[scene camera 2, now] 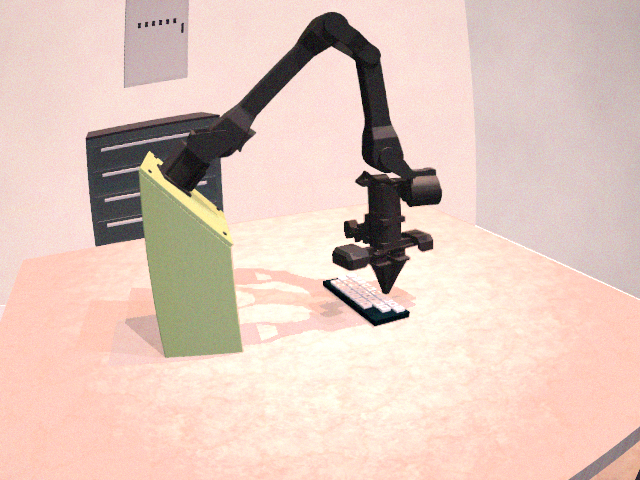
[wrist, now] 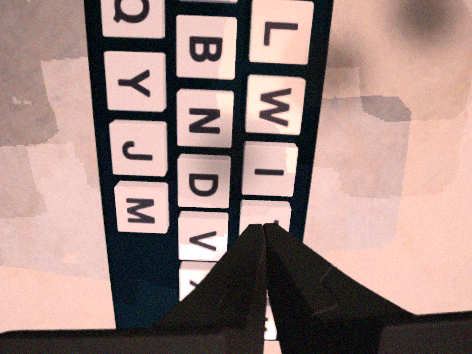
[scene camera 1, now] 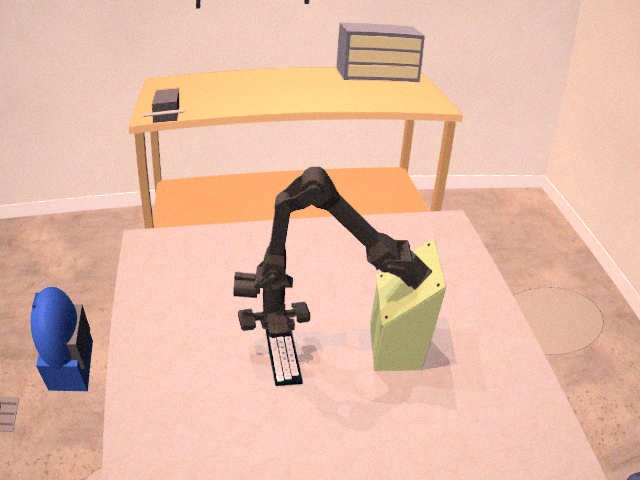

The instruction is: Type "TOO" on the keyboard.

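Where they show: gripper, between the fingertips: [scene camera 2: 385,293] [wrist: 262,236]; arm's base, origin of its link: [scene camera 2: 172,180] [scene camera 1: 418,275].
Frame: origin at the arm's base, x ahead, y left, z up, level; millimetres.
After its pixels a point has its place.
Observation:
The dark keyboard [scene camera 1: 287,383] {z -261, x 350, y -23 mm} [scene camera 2: 381,319] {z -259, x 254, y -220 mm} [wrist: 142,280] {z -258, x 263, y -192 mm} lies flat on the table with rows of white letter keys. My gripper [scene camera 2: 386,292] {z -242, x 313, y -177 mm} [wrist: 262,236] {z -242, x 313, y -177 mm} is shut and empty, pointing straight down at the keyboard. In the wrist view its tips cover most of the T key [wrist: 255,212] {z -253, x 312, y -174 mm}, the key below the I key [wrist: 269,169] {z -253, x 320, y -160 mm} in the right row. Whether the tips touch the T key cannot be told. The V key [wrist: 203,240] {z -253, x 292, y -179 mm} is to the left of the tips. The O key does not show in the wrist view. In scene camera 1 the fingertips are hidden behind the hand.
The green pedestal [scene camera 1: 408,330] {z -106, x 61, y 71 mm} [scene camera 2: 193,289] {z -153, x -32, y -97 mm} carries the arm's base on the table [scene camera 1: 206,428] {z -270, x 608, y 25 mm} [scene camera 2: 310,413] {z -271, x -18, y -339 mm}. A wooden desk [scene camera 1: 258,95] with a drawer box [scene camera 1: 382,56] stands behind. A blue object [scene camera 1: 54,330] stands beyond the table's left edge in scene camera 1.

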